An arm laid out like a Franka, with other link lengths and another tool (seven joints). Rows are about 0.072 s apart.
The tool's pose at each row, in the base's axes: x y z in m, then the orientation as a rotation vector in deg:
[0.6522 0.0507 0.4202 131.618 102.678 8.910]
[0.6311 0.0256 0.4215 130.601 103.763 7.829]
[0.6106 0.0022 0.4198 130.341 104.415 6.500]
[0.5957 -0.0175 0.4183 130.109 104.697 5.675]
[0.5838 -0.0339 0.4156 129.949 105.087 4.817]
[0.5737 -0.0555 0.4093 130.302 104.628 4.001]
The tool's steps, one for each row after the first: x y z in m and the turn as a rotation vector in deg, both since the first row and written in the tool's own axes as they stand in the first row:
[-0.0296 -0.0138 -0.0031 0.279 -0.561 -1.093]
[-0.0572 -0.0282 -0.0034 0.942 -1.127 -1.642]
[-0.0799 -0.0381 -0.0030 1.253 -1.557 -1.954]
[-0.0986 -0.0462 -0.0012 1.679 -1.925 -2.288]
[-0.1217 -0.0522 0.0051 2.003 -2.427 -1.961]

